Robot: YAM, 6 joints.
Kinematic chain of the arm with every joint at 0, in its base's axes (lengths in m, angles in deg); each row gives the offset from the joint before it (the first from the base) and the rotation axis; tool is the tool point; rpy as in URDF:
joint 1: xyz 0 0 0.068 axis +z
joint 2: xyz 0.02 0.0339 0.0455 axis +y
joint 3: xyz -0.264 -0.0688 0 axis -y
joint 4: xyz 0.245 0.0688 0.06 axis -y
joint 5: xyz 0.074 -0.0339 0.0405 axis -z
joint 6: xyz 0.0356 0 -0.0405 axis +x
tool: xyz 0 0 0 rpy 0 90 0
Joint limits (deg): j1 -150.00..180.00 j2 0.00..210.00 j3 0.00..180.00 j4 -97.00..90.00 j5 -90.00..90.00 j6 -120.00..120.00
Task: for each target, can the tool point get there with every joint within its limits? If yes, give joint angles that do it. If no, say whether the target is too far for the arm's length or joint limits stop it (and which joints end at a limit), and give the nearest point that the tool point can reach.
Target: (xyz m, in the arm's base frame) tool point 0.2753 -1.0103 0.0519
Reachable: no: too far | nearest point 0.1695 -0.6220 0.0760 | short by 0.403 m
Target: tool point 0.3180 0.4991 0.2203
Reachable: yes | joints 60.19 152.59 145.23 -19.07 51.49 -13.17
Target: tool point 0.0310 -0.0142 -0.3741
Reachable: no: joint limits stop it (at a limit: joint 2) | nearest point 0.0561 -0.0257 -0.3283 | short by 0.053 m
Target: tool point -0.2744 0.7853 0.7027
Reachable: no: too far | nearest point -0.1737 0.4970 0.4811 | short by 0.377 m
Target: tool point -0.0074 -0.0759 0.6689
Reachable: yes | joints 89.81 66.85 160.19 -52.22 -11.54 -69.40
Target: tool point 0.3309 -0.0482 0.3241
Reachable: yes | joints -5.92 80.98 58.80 15.10 22.90 -72.82
